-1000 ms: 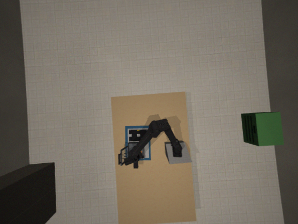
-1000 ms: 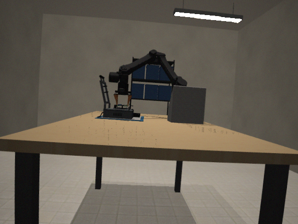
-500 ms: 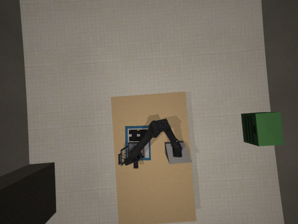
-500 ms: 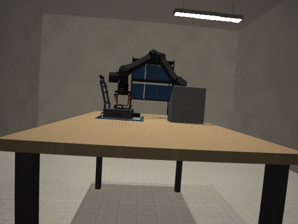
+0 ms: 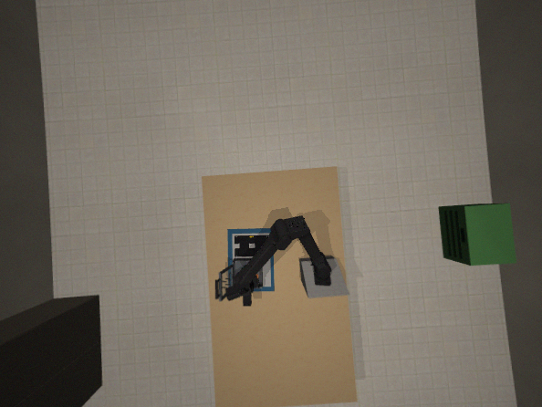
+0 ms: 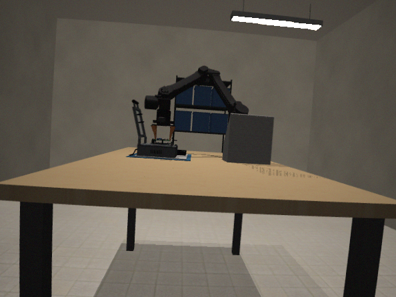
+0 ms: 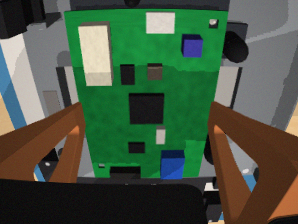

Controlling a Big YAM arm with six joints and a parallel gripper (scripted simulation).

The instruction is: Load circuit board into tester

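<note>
Right now the green circuit board is right at my hand. From my hand the other things lie so: black latch hook: 6 cm to the left, 6 cm behind; then dark pin plate: 2 cm below, 1 cm to the left, 1 cm ahead; then tester lid: 13 cm ahead, 9 cm above.
</note>
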